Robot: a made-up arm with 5 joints. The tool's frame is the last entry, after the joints.
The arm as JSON. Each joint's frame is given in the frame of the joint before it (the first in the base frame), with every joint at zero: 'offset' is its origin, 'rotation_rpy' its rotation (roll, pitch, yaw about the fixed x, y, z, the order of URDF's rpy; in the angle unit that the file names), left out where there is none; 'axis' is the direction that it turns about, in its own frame. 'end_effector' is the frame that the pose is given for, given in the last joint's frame.
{
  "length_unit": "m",
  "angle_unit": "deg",
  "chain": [
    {
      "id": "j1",
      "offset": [
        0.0,
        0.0,
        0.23
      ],
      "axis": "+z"
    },
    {
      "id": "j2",
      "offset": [
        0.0,
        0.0,
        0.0
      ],
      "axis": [
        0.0,
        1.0,
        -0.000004
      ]
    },
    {
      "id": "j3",
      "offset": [
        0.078,
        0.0,
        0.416
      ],
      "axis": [
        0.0,
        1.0,
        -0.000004
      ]
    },
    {
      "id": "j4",
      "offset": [
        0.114,
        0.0,
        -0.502
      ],
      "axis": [
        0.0,
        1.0,
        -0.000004
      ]
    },
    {
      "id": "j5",
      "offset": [
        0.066,
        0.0,
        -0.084
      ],
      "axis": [
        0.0,
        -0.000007,
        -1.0
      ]
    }
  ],
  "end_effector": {
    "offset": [
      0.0,
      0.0,
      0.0
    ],
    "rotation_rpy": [
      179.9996,
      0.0,
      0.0
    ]
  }
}
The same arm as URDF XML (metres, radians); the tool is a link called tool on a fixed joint. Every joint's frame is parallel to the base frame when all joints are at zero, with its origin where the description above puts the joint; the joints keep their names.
<robot name="arm">
<joint name="tool_joint" type="fixed"><parent link="link5"/><child link="tool"/><origin xyz="0 0 0" rpy="3.1416 0 0"/></joint>
<joint name="j5" type="continuous"><parent link="link4"/><child link="link5"/><origin xyz="0.066 0 -0.084"/><axis xyz="0 0 -1"/></joint>
<joint name="j4" type="continuous"><parent link="link3"/><child link="link4"/><origin xyz="0.114 0 -0.502"/><axis xyz="0 1 0"/></joint>
<joint name="j3" type="continuous"><parent link="link2"/><child link="link3"/><origin xyz="0.078 0 0.416"/><axis xyz="0 1 0"/></joint>
<joint name="j2" type="continuous"><parent link="link1"/><child link="link2"/><origin xyz="0 0 0"/><axis xyz="0 1 0"/></joint>
<joint name="j1" type="continuous"><parent link="base_link"/><child link="link1"/><origin xyz="0 0 0.23"/><axis xyz="0 0 1"/></joint>
<link name="base_link"/>
<link name="link1"/>
<link name="link2"/>
<link name="link3"/>
<link name="link4"/>
<link name="link5"/>
<link name="tool"/>
</robot>

